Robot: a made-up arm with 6 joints.
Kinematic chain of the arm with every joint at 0, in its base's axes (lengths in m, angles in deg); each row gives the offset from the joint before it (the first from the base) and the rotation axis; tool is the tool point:
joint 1: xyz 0 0 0.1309 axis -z
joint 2: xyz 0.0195 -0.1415 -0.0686 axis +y
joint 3: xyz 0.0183 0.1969 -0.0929 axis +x
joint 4: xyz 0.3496 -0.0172 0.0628 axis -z
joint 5: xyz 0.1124 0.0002 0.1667 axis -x
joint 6: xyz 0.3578 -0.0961 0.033 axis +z
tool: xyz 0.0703 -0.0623 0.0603
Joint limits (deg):
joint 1: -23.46..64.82
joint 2: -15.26..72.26
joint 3: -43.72..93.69
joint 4: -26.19..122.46
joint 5: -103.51..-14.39
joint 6: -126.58..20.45
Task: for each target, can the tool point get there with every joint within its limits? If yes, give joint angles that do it. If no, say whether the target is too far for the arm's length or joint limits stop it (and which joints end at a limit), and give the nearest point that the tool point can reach.
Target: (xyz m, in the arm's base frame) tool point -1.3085 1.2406 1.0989
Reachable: no: too far | nearest point -0.3923 0.3546 -0.0364 | short by 1.707 m
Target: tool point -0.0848 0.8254 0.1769
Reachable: no: joint limits stop it (at a limit: joint 1, joint 2, joint 3, joint 4) | nearest point -0.2040 0.4363 -0.0897 | short by 0.487 m
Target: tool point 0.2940 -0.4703 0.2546
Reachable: yes | joints 22.84 7.66 -10.97 62.29 -22.50 -113.56
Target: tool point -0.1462 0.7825 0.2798
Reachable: no: joint limits stop it (at a limit: joint 1, joint 2, joint 3, joint 4) | nearest point -0.2281 0.4167 -0.0571 | short by 0.504 m
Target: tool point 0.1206 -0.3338 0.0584
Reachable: yes | joints 11.92 60.71 -17.47 104.05 -58.16 -60.04
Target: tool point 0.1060 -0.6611 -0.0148
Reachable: yes | joints 31.53 7.45 0.38 73.68 -87.34 -1.13
